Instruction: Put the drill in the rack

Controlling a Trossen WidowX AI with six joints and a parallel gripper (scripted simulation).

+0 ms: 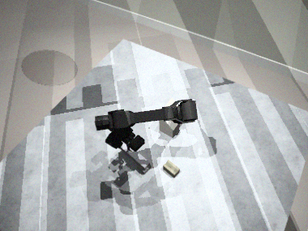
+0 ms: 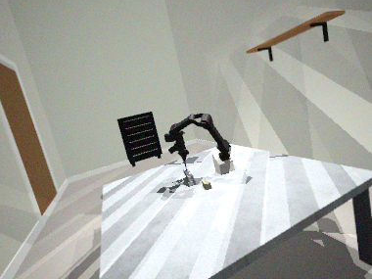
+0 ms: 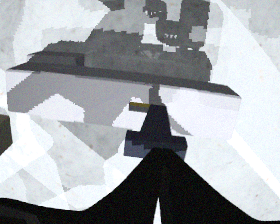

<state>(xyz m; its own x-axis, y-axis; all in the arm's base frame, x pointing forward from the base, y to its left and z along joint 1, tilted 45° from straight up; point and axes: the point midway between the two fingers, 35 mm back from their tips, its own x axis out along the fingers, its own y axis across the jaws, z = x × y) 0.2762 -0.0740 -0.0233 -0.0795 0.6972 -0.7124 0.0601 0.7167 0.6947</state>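
My gripper tip is 40 mm above the blue key. The rest, counted from my gripper tip: drill: 50 mm to the left, 80 mm below; dark upright block: 60 mm behind, 210 mm to the left, 110 mm below.
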